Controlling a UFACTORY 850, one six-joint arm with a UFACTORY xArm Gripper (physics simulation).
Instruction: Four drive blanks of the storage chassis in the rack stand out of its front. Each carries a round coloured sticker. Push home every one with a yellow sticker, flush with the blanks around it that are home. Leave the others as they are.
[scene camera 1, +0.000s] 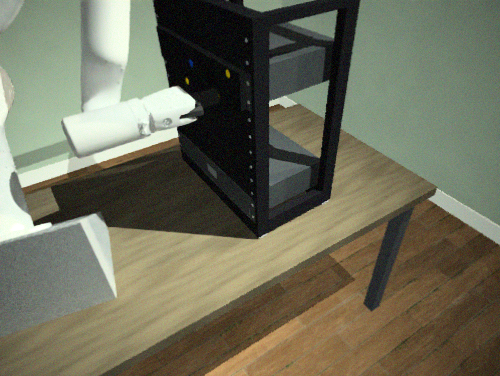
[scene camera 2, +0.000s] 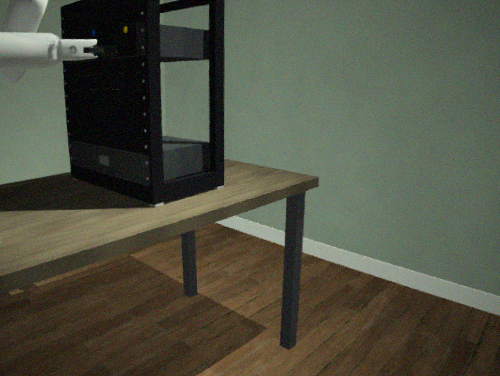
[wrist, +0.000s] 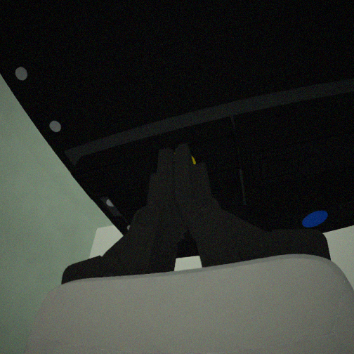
Path:
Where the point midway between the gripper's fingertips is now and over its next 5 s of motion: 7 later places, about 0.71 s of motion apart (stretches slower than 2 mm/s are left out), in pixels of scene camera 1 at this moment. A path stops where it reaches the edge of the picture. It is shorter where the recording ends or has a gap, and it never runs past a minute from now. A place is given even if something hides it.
My gripper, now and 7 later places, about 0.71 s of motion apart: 217, 95; 218, 94; 219, 94; 220, 94; 223, 93; 220, 93; 213, 96; 202, 99

